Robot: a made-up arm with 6 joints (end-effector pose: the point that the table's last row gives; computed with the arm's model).
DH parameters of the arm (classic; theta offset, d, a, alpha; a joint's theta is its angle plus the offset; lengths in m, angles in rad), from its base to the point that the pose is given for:
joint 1: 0 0.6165 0.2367 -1.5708
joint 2: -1.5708 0 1.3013 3.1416
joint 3: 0 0 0.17 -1.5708
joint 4: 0 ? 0 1.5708
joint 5: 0 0 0 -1.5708
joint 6: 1.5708 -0.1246 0 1.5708
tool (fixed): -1.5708 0 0 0
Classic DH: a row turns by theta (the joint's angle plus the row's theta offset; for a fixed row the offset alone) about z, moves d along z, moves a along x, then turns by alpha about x.
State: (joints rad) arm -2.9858 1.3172 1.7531 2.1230 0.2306 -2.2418
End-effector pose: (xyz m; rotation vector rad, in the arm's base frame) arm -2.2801 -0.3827 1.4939 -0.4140 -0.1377 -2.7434
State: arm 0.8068 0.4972 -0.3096 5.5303 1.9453 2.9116
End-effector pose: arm 1.1628 1.0991 1.3552 -2.1306 -0.0661 -1.1166
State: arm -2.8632 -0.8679 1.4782 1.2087 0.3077 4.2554
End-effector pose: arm 1.5150 0.3963 2.0216 -2.0196 -0.3109 -0.7256
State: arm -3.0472 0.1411 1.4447 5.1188 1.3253 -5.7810
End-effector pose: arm -0.4507 0.0688 2.8119 2.1291 1.4509 0.9867
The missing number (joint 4, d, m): -0.8505
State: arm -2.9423 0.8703 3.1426 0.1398 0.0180 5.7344
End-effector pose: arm -0.4614 -0.0935 2.0890 -2.4249 -0.4719 -1.0598
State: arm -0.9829 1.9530 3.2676 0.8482 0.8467 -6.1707
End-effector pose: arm 0.8660 -1.1730 1.0925 -1.9991 -1.3411 -0.8407
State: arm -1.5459 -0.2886 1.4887 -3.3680 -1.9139 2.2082
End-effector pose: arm -0.0407 0.5769 2.5971 -1.8276 -1.7855 1.5091
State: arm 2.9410 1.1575 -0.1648 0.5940 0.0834 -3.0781
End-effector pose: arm -1.8055 0.3612 0.2383 -0.3014 1.8486 0.4498
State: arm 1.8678 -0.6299 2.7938 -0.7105 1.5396 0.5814
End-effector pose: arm 0.4514 -1.1972 1.1763 -1.8376 0.1156 1.1291
